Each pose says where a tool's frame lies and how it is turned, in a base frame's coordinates. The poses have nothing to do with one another.
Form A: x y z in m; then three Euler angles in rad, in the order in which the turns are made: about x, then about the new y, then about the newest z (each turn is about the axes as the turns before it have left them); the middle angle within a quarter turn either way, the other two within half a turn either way.
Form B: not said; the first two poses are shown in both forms.
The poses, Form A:
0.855, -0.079, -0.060, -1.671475, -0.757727, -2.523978
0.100, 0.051, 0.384, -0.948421, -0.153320, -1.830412
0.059, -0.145, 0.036, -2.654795, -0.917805, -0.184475
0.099, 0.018, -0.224, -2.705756, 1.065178, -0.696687
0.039, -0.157, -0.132, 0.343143, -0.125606, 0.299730
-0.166, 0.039, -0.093, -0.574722, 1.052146, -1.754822
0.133, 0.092, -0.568, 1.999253, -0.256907, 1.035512
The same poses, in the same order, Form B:
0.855, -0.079, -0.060, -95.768, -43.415, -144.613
0.100, 0.051, 0.384, -54.341, -8.785, -104.875
0.059, -0.145, 0.036, -152.109, -52.586, -10.570
0.099, 0.018, -0.224, -155.028, 61.030, -39.917
0.039, -0.157, -0.132, 19.661, -7.197, 17.173
-0.166, 0.039, -0.093, -32.929, 60.284, -100.544
0.133, 0.092, -0.568, 114.549, -14.720, 59.330

